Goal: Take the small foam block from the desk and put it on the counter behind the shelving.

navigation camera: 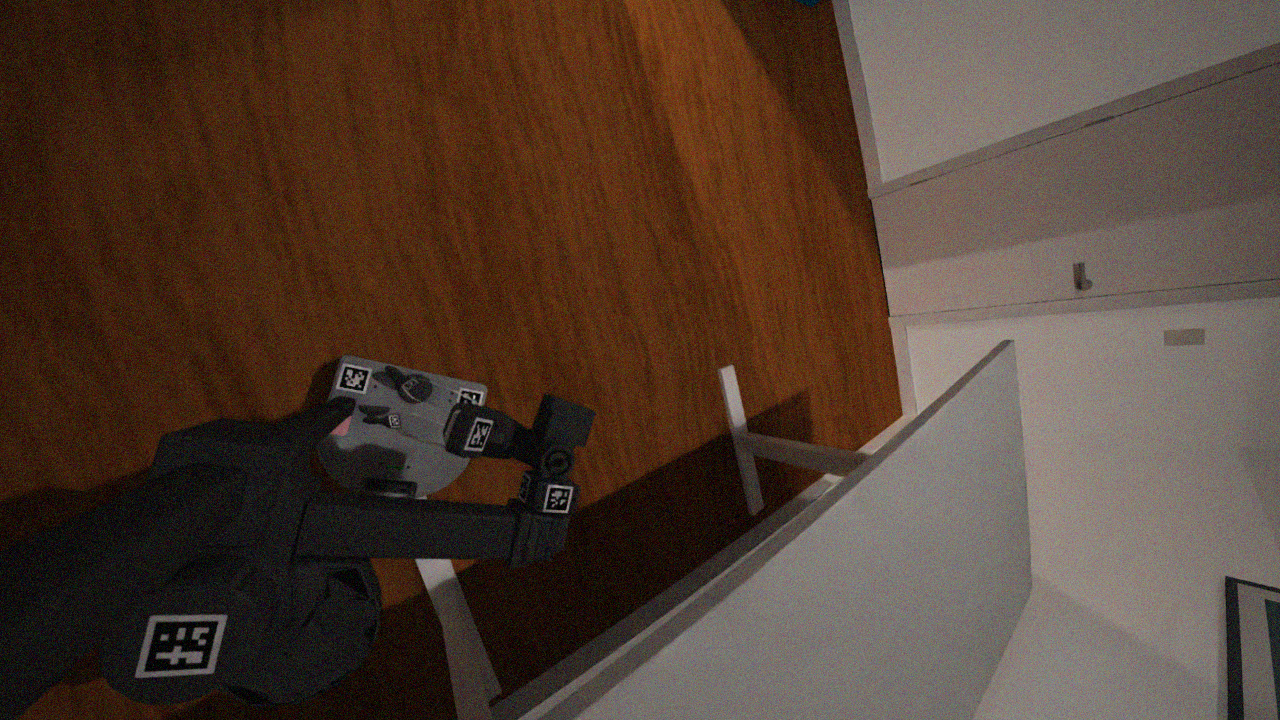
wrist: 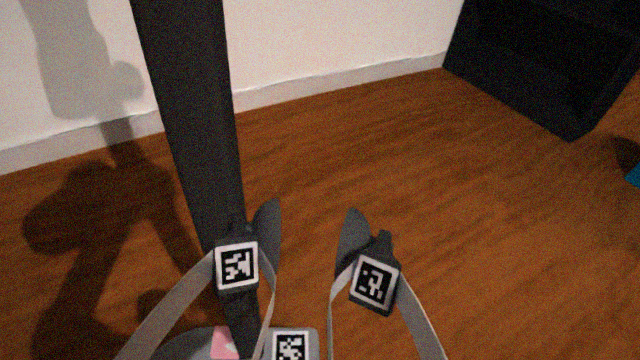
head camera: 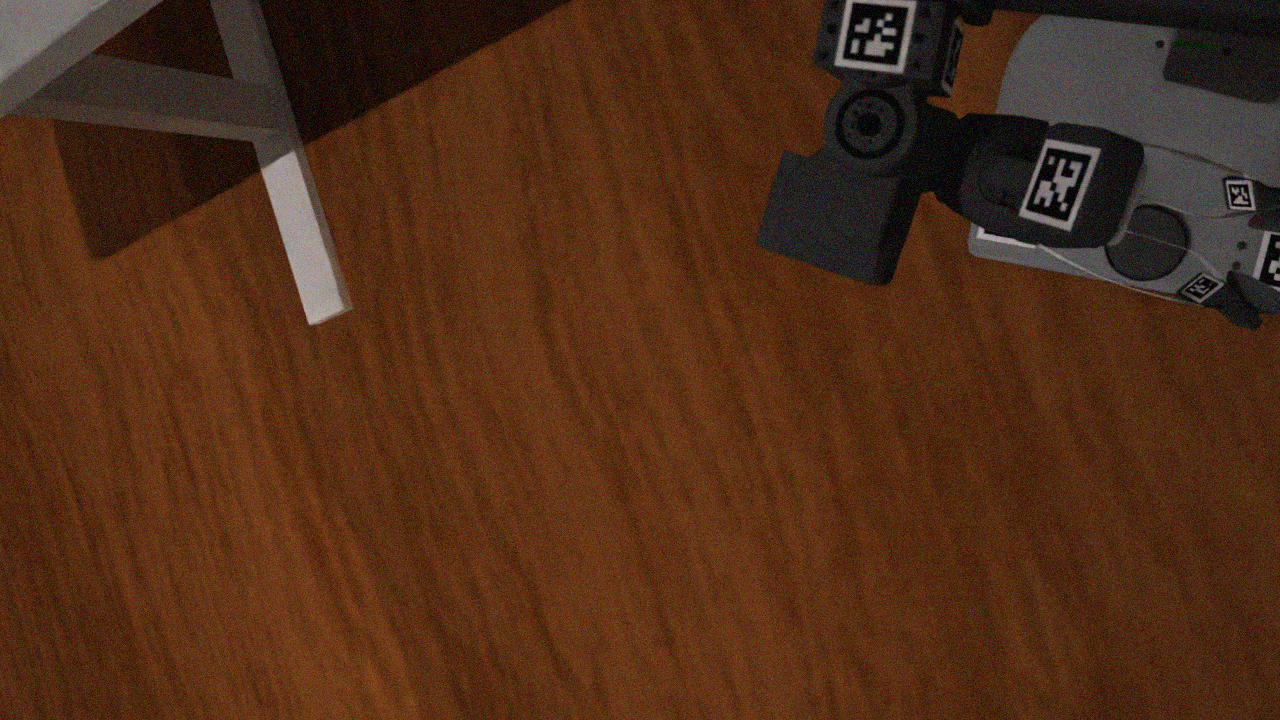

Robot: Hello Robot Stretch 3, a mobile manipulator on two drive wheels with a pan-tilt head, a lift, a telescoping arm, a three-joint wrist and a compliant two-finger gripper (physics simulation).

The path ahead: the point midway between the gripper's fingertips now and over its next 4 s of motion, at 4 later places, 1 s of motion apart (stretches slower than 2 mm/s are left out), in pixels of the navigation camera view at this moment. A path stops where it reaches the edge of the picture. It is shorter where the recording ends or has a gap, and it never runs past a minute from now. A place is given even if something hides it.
My gripper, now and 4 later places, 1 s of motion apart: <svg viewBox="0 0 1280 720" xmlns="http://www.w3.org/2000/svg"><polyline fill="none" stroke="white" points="368,390 380,372 410,357 436,358 408,352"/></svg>
